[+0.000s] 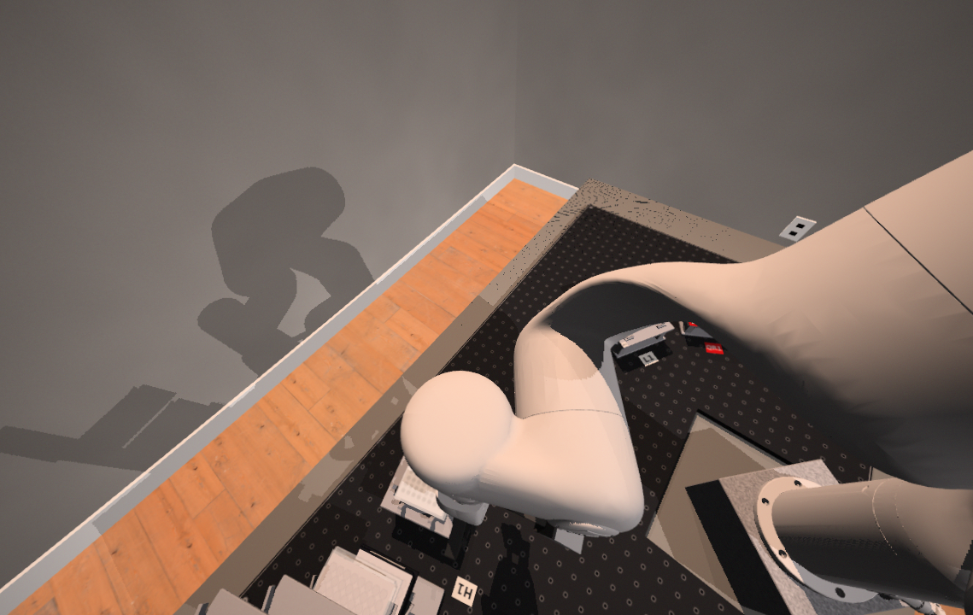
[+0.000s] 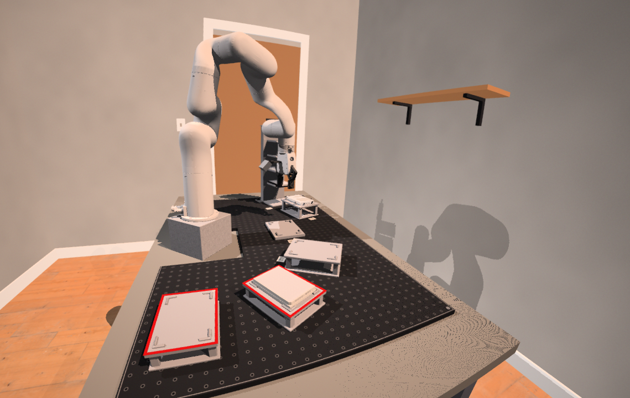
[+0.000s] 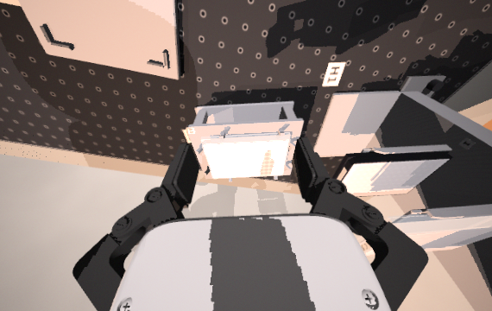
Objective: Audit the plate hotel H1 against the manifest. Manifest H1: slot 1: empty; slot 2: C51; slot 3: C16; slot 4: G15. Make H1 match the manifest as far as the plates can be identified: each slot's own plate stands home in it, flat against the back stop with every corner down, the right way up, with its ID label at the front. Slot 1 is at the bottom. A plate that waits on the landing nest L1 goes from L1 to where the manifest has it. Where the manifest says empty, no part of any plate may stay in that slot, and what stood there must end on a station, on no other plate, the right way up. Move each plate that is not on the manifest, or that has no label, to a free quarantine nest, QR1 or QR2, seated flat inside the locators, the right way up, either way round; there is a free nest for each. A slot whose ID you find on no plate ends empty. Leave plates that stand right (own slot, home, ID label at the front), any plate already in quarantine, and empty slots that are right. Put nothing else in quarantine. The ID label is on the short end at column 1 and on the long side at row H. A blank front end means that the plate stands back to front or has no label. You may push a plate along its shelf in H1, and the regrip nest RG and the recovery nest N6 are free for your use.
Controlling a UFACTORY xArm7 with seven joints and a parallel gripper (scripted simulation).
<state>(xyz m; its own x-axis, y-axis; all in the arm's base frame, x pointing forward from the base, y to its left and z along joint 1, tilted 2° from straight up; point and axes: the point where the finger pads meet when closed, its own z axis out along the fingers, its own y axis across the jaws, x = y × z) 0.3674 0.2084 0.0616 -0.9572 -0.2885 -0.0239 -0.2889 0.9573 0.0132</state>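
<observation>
The regrip nest RG lies 80 mm ahead of my hand, 30 mm to the left of it and 100 mm below it. Round my hand: H1 tag 50 mm behind, 130 mm to the left, 150 mm below; then RG label 110 mm ahead, 80 mm to the right, 150 mm below; then dark plate 30 mm ahead, 200 mm to the left, 40 mm below.
</observation>
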